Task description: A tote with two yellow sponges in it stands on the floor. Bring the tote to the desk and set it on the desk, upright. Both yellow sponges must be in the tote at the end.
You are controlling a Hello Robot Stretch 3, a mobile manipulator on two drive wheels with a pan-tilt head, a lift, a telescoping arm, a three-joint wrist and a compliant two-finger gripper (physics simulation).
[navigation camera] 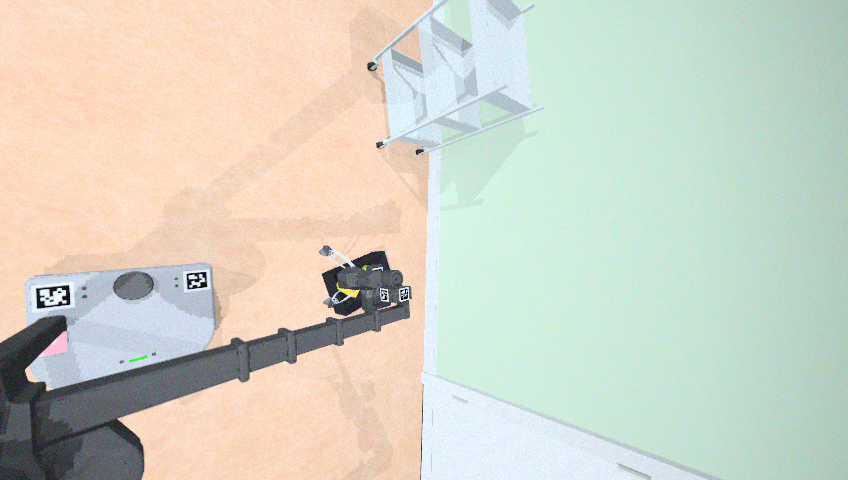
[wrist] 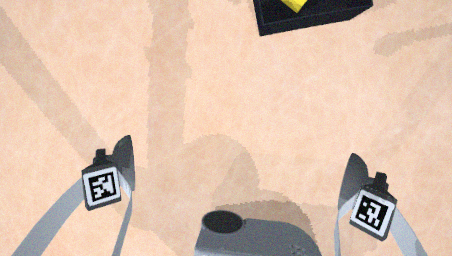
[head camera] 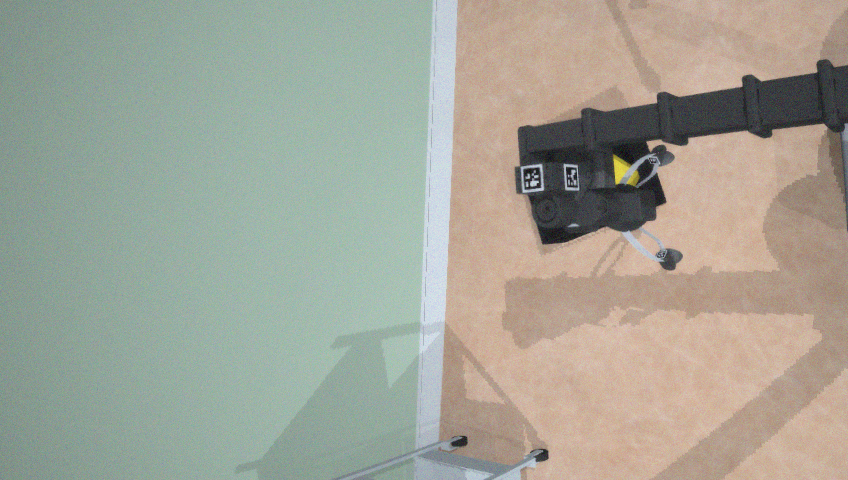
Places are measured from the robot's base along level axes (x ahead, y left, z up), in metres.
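Pixels of known places: gripper, fingertip midpoint: [navigation camera: 324, 276] [wrist: 237, 164] [head camera: 671, 207]; robot's base at its link origin: [navigation camera: 134, 284].
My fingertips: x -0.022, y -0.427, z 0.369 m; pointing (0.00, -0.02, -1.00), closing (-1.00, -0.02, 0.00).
Note:
Ahead of a thing's pixels: the offset from my fingertips to its top centre.
The black tote {dx -0.076, dy -0.336, dz -0.269 m} [head camera: 658, 191] [navigation camera: 328, 284] [wrist: 305, 26] stands upright on the floor near the wall. The wrist and arm above it hide much of it in the head and navigation views. A yellow sponge {dx -0.097, dy -0.280, dz -0.321 m} [head camera: 622, 170] [navigation camera: 348, 290] [wrist: 296, 5] shows in it; how the second sponge lies is mostly hidden. My gripper [head camera: 667, 206] [navigation camera: 327, 276] [wrist: 237, 164] is open with its fingers wide apart. It hangs above the tote's side nearer my base, pointing back toward the base, with nothing between the fingertips. The desk does not show in these views.
A white wheeled shelf cart [head camera: 470, 463] [navigation camera: 502, 62] stands by the green wall. A white door [navigation camera: 505, 431] is at the bottom of the navigation view. My base [navigation camera: 160, 324] and extended arm [head camera: 708, 113] [navigation camera: 178, 371] also show. Shadows cross the floor.

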